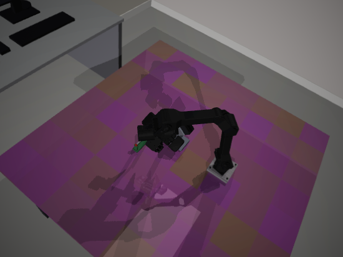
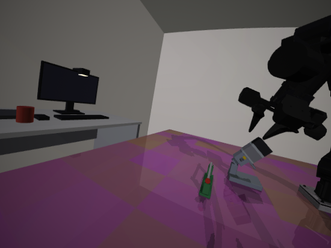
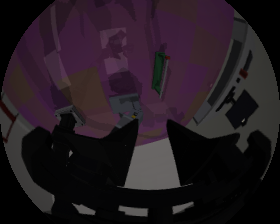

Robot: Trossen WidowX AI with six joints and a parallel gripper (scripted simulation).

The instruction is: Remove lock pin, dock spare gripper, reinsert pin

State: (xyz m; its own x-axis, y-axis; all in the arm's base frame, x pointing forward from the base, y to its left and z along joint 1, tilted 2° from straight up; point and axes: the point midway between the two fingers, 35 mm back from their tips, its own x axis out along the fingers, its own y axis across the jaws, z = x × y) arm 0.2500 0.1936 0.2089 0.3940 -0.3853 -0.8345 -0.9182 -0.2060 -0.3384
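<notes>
My gripper tip is now 17 cm above the green cradle and 10 cm short of it. Also, from my gripper tip: spare gripper 14 cm to the right, 8 cm below, 1 cm behind; then grey mount 14 cm to the right, 14 cm below, 1 cm ahead.
</notes>
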